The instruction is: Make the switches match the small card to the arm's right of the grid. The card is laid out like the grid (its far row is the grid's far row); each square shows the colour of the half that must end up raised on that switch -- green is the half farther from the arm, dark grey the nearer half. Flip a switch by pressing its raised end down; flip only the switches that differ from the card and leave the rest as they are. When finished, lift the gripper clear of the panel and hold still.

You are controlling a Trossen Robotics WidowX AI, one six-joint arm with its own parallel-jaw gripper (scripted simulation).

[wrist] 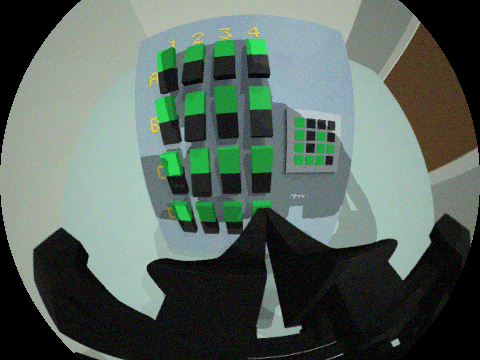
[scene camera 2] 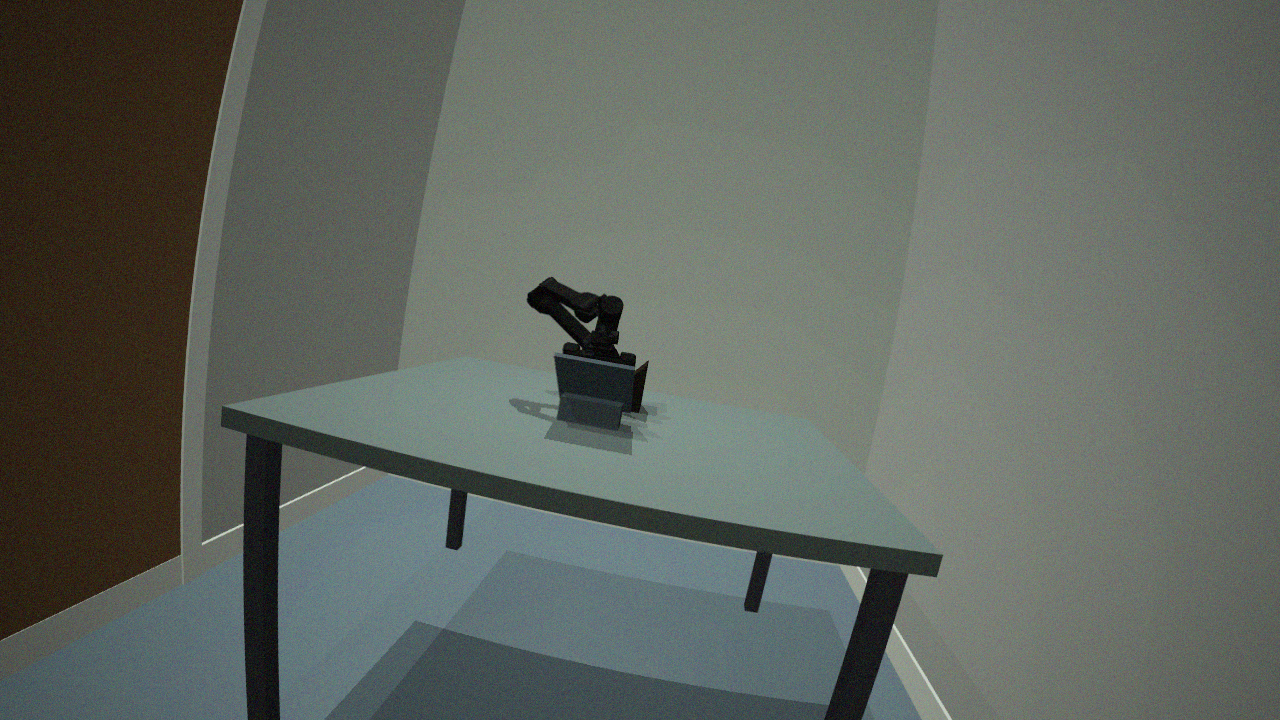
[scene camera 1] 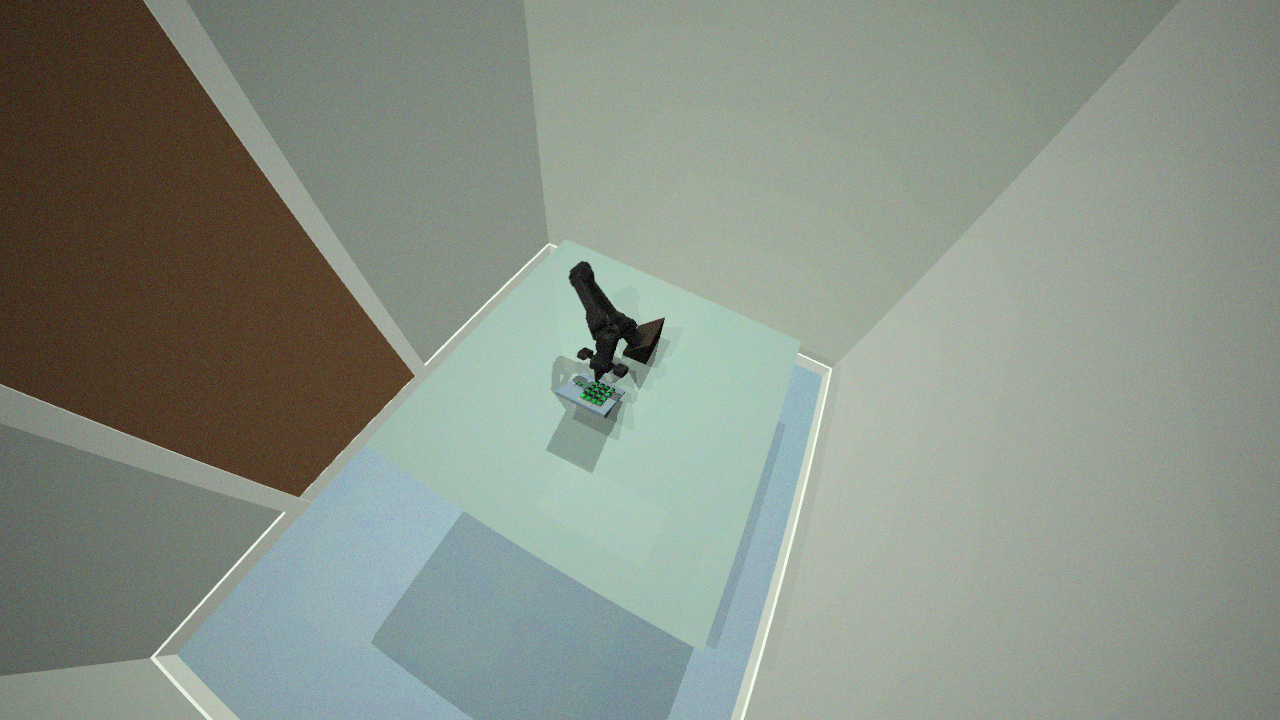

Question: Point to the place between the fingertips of my gripper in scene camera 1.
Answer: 596, 381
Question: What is my gripper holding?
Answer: Nothing.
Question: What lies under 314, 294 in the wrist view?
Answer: My gripper.
